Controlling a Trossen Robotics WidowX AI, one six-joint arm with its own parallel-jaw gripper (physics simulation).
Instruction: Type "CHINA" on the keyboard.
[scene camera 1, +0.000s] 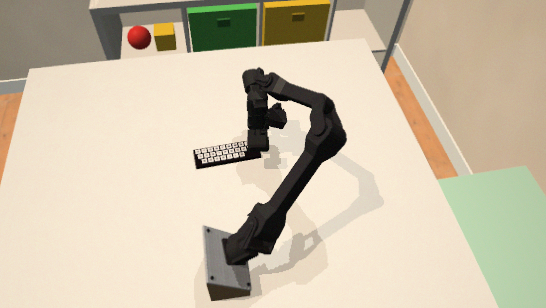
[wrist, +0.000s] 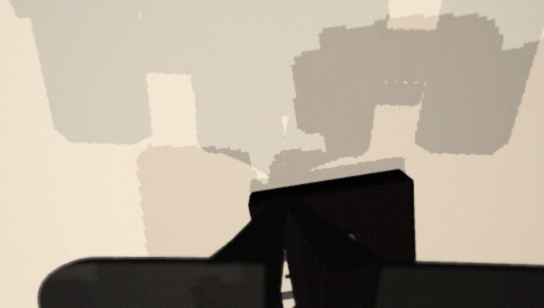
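Pixels of known places: gripper, fingertip midpoint: (wrist: 283, 206); arm's base at its link origin: (scene camera 1: 233, 252).
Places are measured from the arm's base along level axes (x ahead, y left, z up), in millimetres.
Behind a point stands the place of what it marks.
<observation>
The black keyboard (scene camera 1: 221, 154) @(x 342, y -31, z -66 mm) (wrist: 385, 215) @(x 325, y -135, z -69 mm) with rows of white keys lies slightly turned on the table, and its letters are too small to read in the scene view. My gripper (scene camera 1: 258, 147) @(x 365, y -149, z -64 mm) (wrist: 283, 206) @(x 365, y -149, z -64 mm) is shut with nothing between its fingers. It points down at the right end of the keyboard and hides part of that end. In the wrist view the dark fingertips cover part of the keyboard's body, and a thin strip of white key shows in the narrow gap between the fingers. Whether the tips touch a key cannot be told.
The pale table (scene camera 1: 110, 200) @(x 263, y 306, z -80 mm) carries my arm's grey base (scene camera 1: 217, 260) @(x -27, y 42, z 39 mm) near the front. Behind the table, a shelf holds a red ball (scene camera 1: 139, 37), a yellow block (scene camera 1: 164, 37), a green bin (scene camera 1: 223, 32) and a yellow bin (scene camera 1: 297, 27). A light green surface (scene camera 1: 505, 225) is at the right.
</observation>
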